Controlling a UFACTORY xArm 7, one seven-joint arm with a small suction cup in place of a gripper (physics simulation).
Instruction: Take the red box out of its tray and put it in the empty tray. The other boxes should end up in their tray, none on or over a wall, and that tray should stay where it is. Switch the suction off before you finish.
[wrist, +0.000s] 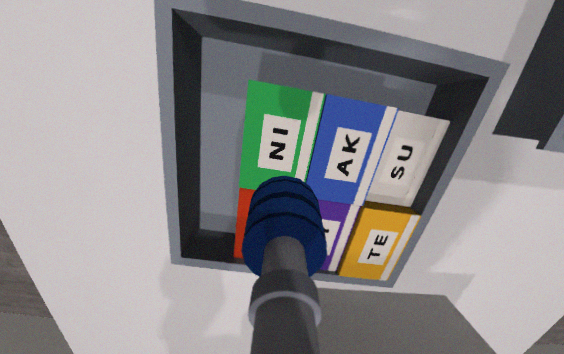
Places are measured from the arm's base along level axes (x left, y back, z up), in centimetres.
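Pixels of known places: hand, its tool point: (284, 207).
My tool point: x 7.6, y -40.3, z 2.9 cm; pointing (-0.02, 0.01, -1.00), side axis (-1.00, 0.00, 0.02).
Observation:
Behind a point stands the place of what it marks.
The red box (241, 220) @(x 11.2, y -34.0, z -5.1 cm) shows as a narrow strip at the lower left of the box group; the suction cup hides most of it. It is level with the green NI box (279, 142) @(x 7.8, y -41.8, z -4.6 cm) beside it, inside the grey tray (169, 125) @(x 16.3, y -42.8, z -4.3 cm). A blue AK box (348, 154) @(x 2.1, y -41.2, z -4.5 cm), a white SU box (402, 160) @(x -3.5, y -40.6, z -5.8 cm), a yellow TE box (378, 247) @(x -2.6, y -31.9, z -4.2 cm) and a partly hidden purple box (340, 212) @(x 1.7, y -35.5, z -4.8 cm) also lie in this tray. My gripper (285, 187), a dark blue suction cup, appears empty above the red box. Its exact height is hard to tell.
A dark-walled object (532, 85) @(x -15.8, y -48.0, z -7.9 cm), possibly part of another tray, shows at the right edge. A grey block (400, 320) @(x -9.7, y -18.6, z -5.2 cm) lies below the boxes' tray. The white table (90, 150) @(x 28.5, y -39.2, z -9.3 cm) ends at the lower left.

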